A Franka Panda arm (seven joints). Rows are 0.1 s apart.
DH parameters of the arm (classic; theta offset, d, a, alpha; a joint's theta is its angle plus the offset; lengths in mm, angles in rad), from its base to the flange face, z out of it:
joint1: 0 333 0 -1.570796
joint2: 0 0 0 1.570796
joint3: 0 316 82.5 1.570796
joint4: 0 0 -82.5 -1.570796
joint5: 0 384 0 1.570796
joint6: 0 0 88 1.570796
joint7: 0 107 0 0
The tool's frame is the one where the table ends.
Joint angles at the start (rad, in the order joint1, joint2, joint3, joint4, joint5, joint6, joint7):
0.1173, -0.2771, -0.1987, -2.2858, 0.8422, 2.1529, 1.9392
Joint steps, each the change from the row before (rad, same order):
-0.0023, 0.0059, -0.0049, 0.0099, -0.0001, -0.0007, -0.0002
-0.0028, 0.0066, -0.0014, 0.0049, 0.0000, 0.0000, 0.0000
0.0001, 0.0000, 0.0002, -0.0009, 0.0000, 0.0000, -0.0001
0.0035, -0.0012, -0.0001, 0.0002, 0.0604, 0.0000, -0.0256
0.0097, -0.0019, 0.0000, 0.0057, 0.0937, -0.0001, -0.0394
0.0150, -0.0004, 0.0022, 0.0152, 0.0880, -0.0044, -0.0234
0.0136, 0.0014, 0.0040, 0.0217, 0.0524, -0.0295, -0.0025
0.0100, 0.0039, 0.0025, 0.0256, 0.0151, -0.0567, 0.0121
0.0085, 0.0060, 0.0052, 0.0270, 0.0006, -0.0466, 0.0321
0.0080, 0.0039, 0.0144, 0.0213, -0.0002, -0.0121, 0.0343
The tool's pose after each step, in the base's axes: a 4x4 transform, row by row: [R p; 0 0 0 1], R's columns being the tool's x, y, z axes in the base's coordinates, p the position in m. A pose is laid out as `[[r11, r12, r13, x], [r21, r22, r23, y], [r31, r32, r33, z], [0, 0, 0, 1]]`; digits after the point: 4 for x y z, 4 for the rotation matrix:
[[-0.6579, -0.6848, 0.3134, 0.4875], [-0.3873, 0.6645, 0.6391, -0.0176], [-0.6459, 0.2991, -0.7024, 0.4913], [0, 0, 0, 1]]
[[-0.6607, -0.6814, 0.3150, 0.4893], [-0.3849, 0.6677, 0.6372, -0.0197], [-0.6445, 0.2997, -0.7034, 0.4905], [0, 0, 0, 1]]
[[-0.6611, -0.6814, 0.3142, 0.4891], [-0.3851, 0.6675, 0.6373, -0.0195], [-0.6440, 0.3003, -0.7037, 0.4901], [0, 0, 0, 1]]
[[-0.6488, -0.6848, 0.3319, 0.4900], [-0.3514, 0.6564, 0.6676, -0.0165], [-0.6750, 0.3165, -0.6665, 0.4926], [0, 0, 0, 1]]
[[-0.6231, -0.6943, 0.3602, 0.4922], [-0.2985, 0.6368, 0.7109, -0.0100], [-0.7230, 0.3354, -0.6040, 0.4992], [0, 0, 0, 1]]
[[-0.5986, -0.7042, 0.3818, 0.4957], [-0.2434, 0.6140, 0.7508, 0.0001], [-0.7632, 0.3565, -0.5390, 0.5098], [0, 0, 0, 1]]
[[-0.5842, -0.7217, 0.3713, 0.4981], [-0.2131, 0.5778, 0.7878, 0.0128], [-0.7831, 0.3812, -0.4914, 0.5210], [0, 0, 0, 1]]
[[-0.5803, -0.7453, 0.3283, 0.4988], [-0.2130, 0.5279, 0.8222, 0.0256], [-0.7861, 0.4072, -0.4650, 0.5311], [0, 0, 0, 1]]
[[-0.5894, -0.7553, 0.2865, 0.4997], [-0.2171, 0.4897, 0.8444, 0.0376], [-0.7781, 0.4355, -0.4526, 0.5406], [0, 0, 0, 1]]
[[-0.5979, -0.7562, 0.2658, 0.5010], [-0.2199, 0.4736, 0.8528, 0.0504], [-0.7708, 0.4514, -0.4495, 0.5492], [0, 0, 0, 1]]

